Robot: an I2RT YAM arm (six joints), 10 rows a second.
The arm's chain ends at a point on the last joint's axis. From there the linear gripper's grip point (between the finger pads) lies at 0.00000 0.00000 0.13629 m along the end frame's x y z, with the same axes.
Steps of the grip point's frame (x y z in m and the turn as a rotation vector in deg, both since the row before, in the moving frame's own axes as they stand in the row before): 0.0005 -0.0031 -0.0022 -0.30 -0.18 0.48; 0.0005 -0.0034 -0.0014 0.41 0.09 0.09; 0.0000 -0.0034 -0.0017 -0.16 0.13 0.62; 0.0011 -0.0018 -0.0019 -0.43 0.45 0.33; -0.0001 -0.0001 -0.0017 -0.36 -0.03 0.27; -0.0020 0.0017 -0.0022 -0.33 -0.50 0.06; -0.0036 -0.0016 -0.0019 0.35 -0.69 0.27; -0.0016 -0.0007 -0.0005 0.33 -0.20 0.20
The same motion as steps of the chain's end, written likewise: 0.0009 -0.0038 -0.0022 -0.30 -0.18 0.48; 0.0003 -0.0024 -0.0014 0.41 0.09 0.09; -0.0003 -0.0038 -0.0017 -0.16 0.13 0.62; 0.0000 -0.0028 -0.0019 -0.43 0.45 0.33; 0.0000 -0.0010 -0.0017 -0.36 -0.03 0.27; -0.0008 0.0009 -0.0022 -0.33 -0.50 0.06; -0.0020 -0.0008 -0.0019 0.35 -0.69 0.27; -0.0011 0.0001 -0.0005 0.33 -0.20 0.20
